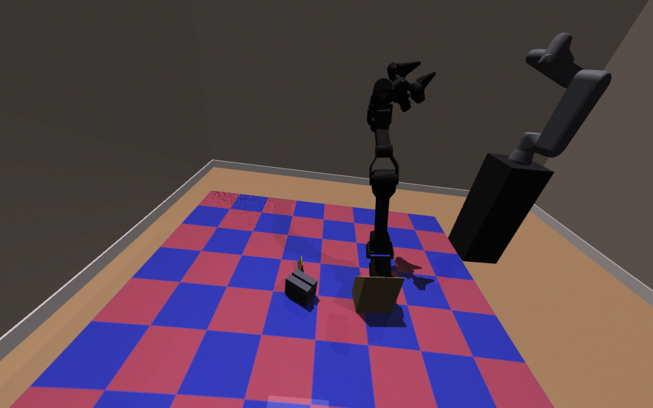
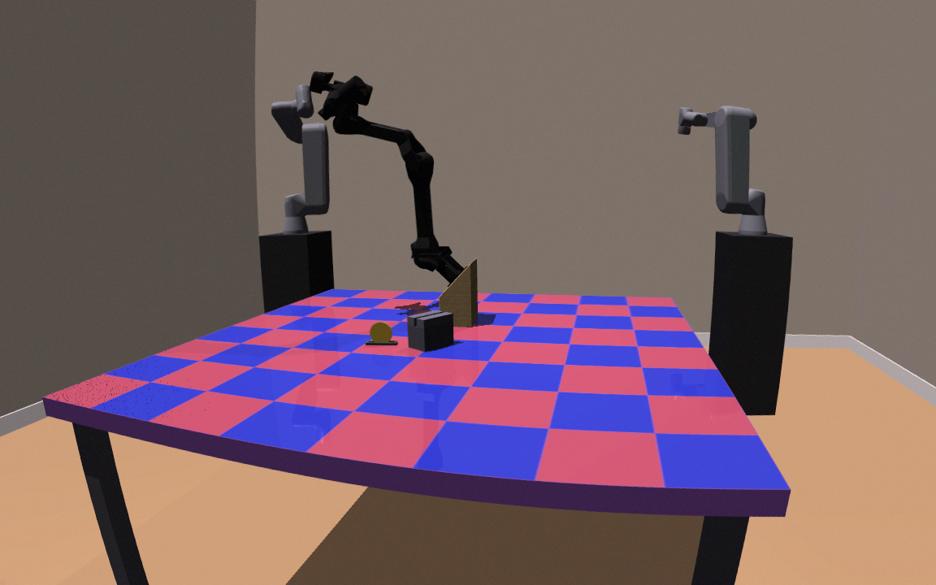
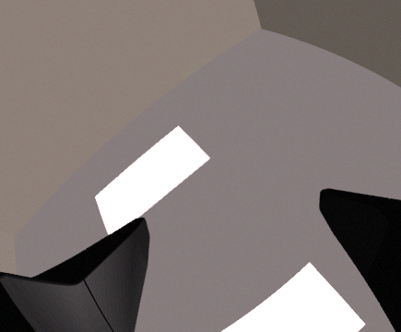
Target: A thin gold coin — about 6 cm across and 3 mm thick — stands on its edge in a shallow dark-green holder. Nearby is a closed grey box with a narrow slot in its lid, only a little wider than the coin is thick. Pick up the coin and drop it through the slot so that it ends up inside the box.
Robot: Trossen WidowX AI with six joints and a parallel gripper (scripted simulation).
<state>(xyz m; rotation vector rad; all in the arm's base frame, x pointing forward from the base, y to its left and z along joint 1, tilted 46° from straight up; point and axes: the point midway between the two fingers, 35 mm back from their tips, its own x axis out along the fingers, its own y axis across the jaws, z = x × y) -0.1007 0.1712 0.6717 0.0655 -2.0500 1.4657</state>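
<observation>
My gripper tip is 710 mm above the gold coin, 370 mm short of it and 230 mm to the right of it.
</observation>
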